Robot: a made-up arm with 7 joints.
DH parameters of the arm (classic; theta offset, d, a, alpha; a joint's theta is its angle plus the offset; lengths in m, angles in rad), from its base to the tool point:
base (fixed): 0 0.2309 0.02 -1.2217
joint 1: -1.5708 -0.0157 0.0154 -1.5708
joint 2: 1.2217 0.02 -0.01 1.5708
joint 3: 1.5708 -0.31 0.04 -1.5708
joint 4: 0 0.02 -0.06 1.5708
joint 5: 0 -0.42 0 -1.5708
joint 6: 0 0.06 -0.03 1.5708
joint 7: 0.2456 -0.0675 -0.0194 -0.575
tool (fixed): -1.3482 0.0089 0 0
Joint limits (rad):
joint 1: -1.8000..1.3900
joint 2: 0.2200..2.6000
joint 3: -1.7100..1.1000
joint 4: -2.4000..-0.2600
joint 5: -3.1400..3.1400
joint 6: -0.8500..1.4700
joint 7: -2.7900..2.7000
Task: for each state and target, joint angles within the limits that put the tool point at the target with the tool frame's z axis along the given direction. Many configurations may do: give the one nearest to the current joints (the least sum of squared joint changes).
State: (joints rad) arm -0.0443 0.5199 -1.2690 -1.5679 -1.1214 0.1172 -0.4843
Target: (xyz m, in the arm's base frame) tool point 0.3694 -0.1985 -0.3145 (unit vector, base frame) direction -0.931 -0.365 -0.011
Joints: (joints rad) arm -0.2700 0.3055 -1.2758 -0.9145 -1.5930 0.9663 -1.1167
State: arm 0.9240 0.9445 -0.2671 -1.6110 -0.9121 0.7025 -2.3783
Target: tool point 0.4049 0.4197 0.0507 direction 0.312 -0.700 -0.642
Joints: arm 0.3017 0.9752 0.0926 -1.5120 -0.9822 1.3574 -2.2428
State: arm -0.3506 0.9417 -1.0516 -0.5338 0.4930 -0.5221 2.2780
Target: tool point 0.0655 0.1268 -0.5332 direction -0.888 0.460 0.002
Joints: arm 0.2612 0.4467 -0.9764 -0.6624 0.3864 -0.8500 1.4967
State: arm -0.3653 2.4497 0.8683 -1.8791 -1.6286 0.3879 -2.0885
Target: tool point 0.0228 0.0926 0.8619 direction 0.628 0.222 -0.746
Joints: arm -0.4791 1.9640 0.9534 -1.4835 -1.4135 0.2425 -1.9720
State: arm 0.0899 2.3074 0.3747 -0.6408 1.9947 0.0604 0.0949
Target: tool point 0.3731 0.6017 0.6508 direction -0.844 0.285 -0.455
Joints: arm 0.3583 2.2084 0.1606 -0.6540 1.5576 -0.6479 0.1820
